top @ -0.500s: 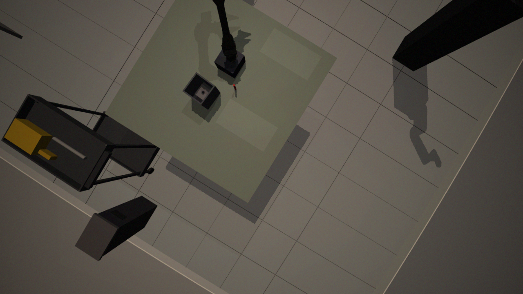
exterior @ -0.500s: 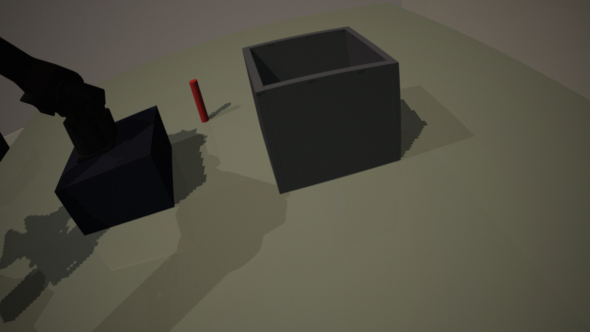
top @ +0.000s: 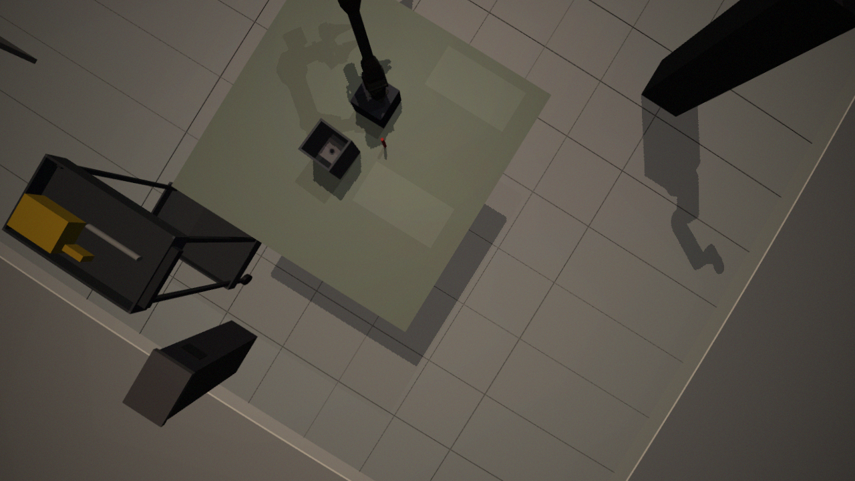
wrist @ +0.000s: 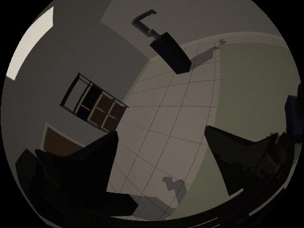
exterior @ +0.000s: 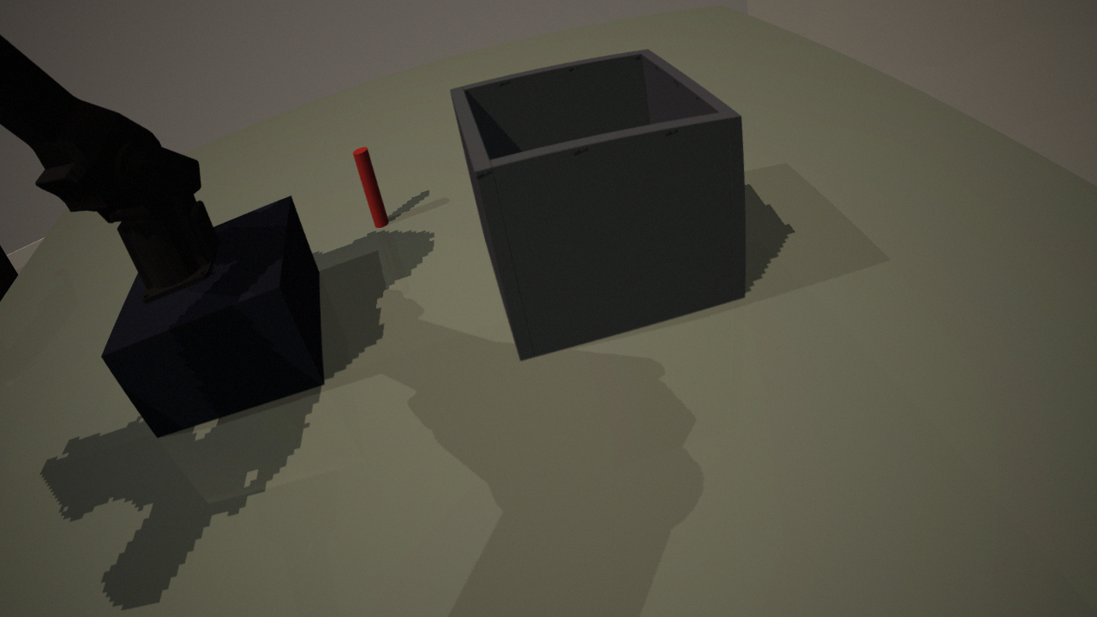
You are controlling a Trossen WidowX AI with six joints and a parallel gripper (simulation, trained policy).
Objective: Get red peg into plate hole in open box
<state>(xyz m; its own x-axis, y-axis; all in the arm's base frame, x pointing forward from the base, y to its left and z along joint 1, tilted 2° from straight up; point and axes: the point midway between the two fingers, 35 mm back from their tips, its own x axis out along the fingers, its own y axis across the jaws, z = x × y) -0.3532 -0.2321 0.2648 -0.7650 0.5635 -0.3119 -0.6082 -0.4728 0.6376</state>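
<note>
My gripper tip is 540 mm short of the red peg, 320 mm to the right of it and 300 mm above it.
</note>
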